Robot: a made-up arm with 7 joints.
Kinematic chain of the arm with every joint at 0, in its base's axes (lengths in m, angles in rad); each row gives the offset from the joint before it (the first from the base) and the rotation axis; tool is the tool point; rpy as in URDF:
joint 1: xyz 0 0 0.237 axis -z
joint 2: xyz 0 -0.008 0.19 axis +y
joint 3: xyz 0 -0.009 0.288 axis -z
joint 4: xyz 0 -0.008 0.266 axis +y
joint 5: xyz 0 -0.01 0.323 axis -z
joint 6: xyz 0 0 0.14 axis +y
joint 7: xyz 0 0 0.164 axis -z
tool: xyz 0 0 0 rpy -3.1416 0 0
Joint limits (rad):
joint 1: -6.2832..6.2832
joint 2: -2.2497..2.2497
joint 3: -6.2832..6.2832
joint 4: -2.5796..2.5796
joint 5: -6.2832..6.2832
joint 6: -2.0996..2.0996
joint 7: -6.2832..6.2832
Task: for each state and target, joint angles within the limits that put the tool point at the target. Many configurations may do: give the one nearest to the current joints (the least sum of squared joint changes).
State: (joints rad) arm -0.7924 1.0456 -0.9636 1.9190 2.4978 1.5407 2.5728
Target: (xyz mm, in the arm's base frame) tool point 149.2 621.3 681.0
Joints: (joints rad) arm -0.7524 0.5952 -1.1227 1.9608 2.5410 1.6857 2.5728
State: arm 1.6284 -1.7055 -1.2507 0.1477 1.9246 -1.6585 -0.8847
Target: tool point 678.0 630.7 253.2
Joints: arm 2.0938 -1.7265 -1.2387 0.4872 2.0165 -1.7754 -0.8847
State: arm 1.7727 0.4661 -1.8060 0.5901 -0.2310 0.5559 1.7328
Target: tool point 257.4 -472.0 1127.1
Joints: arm 2.1856 0.6464 -1.9766 1.0761 -0.2558 0.9769 1.7328
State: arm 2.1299 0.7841 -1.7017 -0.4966 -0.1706 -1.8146 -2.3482
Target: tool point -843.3 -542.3 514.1
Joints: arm 2.2720 1.3385 -1.8331 -0.3287 -0.2553 -1.4961 -2.3482
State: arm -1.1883 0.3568 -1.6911 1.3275 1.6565 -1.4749 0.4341
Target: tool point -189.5 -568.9 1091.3
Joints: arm -1.7208 -0.2466 -2.1393 1.0990 1.5794 -1.4168 0.4341
